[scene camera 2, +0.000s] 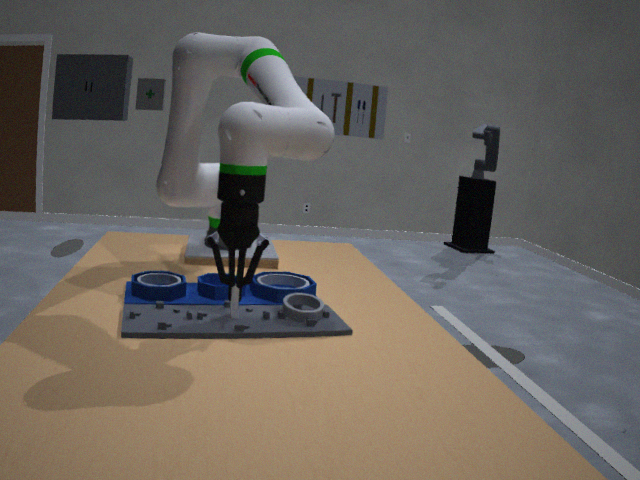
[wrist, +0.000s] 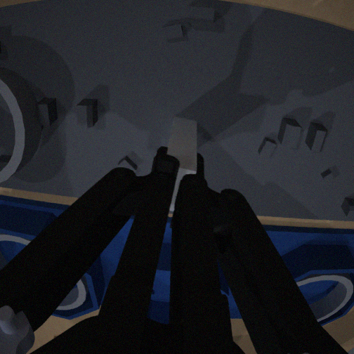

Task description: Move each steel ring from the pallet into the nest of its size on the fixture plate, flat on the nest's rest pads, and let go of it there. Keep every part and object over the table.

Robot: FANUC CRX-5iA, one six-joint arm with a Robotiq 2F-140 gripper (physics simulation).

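Places are measured from the arm's base along level axes (x ahead, y left, z up), in metres.
Pixels of known places: gripper, fingertip midpoint: (scene camera 2: 233, 315).
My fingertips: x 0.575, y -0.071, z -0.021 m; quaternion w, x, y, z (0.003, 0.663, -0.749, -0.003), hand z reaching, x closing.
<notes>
Ahead of a thing's pixels: the offset from my fingertips to its top centre. "spot": to the spot under its first point. Level surfaces: height alone.
My gripper (scene camera 2: 234, 303) (wrist: 181, 135) is shut and empty, its pale fingertips pointing down low over the middle of the grey plate {dz +0.000, dx +0.015, dy -0.004 m} (scene camera 2: 196, 327) (wrist: 130, 65), which carries small dark blocks. A grey steel ring {dz +0.039, dx +0.007, dy +0.145 m} (scene camera 2: 303, 305) (wrist: 19, 125) sits on this plate, right of the gripper in the scene view. Behind it lies the blue plate {dz -0.004, dx -0.165, dy -0.005 m} (scene camera 2: 192, 293) with octagonal holders. Its left holder {spot: dz +0.018, dx -0.100, dy -0.156 m} (scene camera 2: 158, 291) has a ring {dz +0.027, dx -0.163, dy -0.153 m} (scene camera 2: 159, 279) (wrist: 327, 277) in it. Its right holder (scene camera 2: 284, 294) has a larger ring {dz +0.027, dx -0.163, dy +0.144 m} (scene camera 2: 283, 280) (wrist: 80, 295). The middle holder {dz +0.029, dx -0.165, dy -0.005 m} (scene camera 2: 210, 286) shows no ring, though my fingers partly hide it.
The plates lie on the wooden table {dz -0.012 m} (scene camera 2: 310, 403). The arm's base slab (scene camera 2: 199, 252) stands behind the blue plate. The table's right edge runs beyond the grey plate's right side, with floor past it. A black pedestal (scene camera 2: 473, 214) stands on the floor far right.
</notes>
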